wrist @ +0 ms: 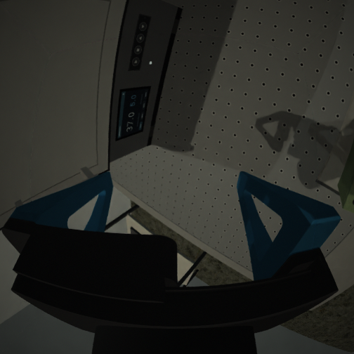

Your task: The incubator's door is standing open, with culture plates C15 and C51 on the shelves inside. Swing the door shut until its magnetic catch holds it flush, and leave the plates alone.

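Observation:
The incubator's door (50,90) is a broad grey panel with a thin inset outline, filling the left of the wrist view. Its long edge runs close along the dark control strip (142,77) of the incubator, and no gap into the interior shows there. The magnetic catch cannot be made out. Plates C15 and C51 and the shelves do not show. My gripper (174,178) is open with nothing between its blue fingers. The left fingertip overlaps the door's lower right corner in the view; whether it touches cannot be told.
The lit display (133,113) reads 37.0 and 5.0. A perforated grey wall (225,100) stands beyond the incubator, with a perforated surface (175,182) below it. A green object (347,182) shows at the right edge. The gripper's shadow falls on the wall.

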